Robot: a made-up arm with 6 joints.
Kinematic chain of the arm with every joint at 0, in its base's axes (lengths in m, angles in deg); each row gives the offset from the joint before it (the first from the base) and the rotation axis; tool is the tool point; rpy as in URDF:
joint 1: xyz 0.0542 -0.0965 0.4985 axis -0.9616 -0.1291 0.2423
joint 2: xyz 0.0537 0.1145 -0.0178 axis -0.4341 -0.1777 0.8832
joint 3: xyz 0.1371 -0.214 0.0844 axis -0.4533 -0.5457 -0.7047
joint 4: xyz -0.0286 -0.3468 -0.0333 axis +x
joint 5: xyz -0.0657 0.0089 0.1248 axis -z
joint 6: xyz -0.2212 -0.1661 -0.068 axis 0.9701 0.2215 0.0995
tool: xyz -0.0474 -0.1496 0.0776 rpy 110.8 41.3 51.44
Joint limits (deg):
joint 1: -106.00..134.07
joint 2: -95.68..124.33
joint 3: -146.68..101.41
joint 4: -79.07..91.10
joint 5: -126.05..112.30
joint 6: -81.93..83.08
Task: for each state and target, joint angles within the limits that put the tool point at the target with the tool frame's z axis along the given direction. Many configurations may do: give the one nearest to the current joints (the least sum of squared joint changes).
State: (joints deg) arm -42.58 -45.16 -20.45 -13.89 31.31 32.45
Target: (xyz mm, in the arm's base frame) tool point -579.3 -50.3 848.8 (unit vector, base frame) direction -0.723 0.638 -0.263
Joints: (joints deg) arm -78.01 -70.47 9.42 -22.26 26.83 33.68
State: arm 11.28 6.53 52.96 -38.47 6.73 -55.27
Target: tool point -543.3 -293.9 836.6 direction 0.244 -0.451 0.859
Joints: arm 33.16 -38.10 35.84 -14.01 -33.59 -33.54
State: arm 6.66 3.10 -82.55 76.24 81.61 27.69
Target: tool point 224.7 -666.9 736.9 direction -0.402 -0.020 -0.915
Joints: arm -0.48 25.65 -40.94 38.41 61.94 51.44
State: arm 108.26 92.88 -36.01 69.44 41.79 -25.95
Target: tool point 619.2 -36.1 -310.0 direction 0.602 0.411 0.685
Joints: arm 134.07 124.15 -76.89 74.11 18.15 -5.87
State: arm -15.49 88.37 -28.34 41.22 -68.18 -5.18
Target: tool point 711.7 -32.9 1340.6 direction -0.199 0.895 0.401
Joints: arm -40.93 124.10 1.58 15.28 -55.84 -28.85
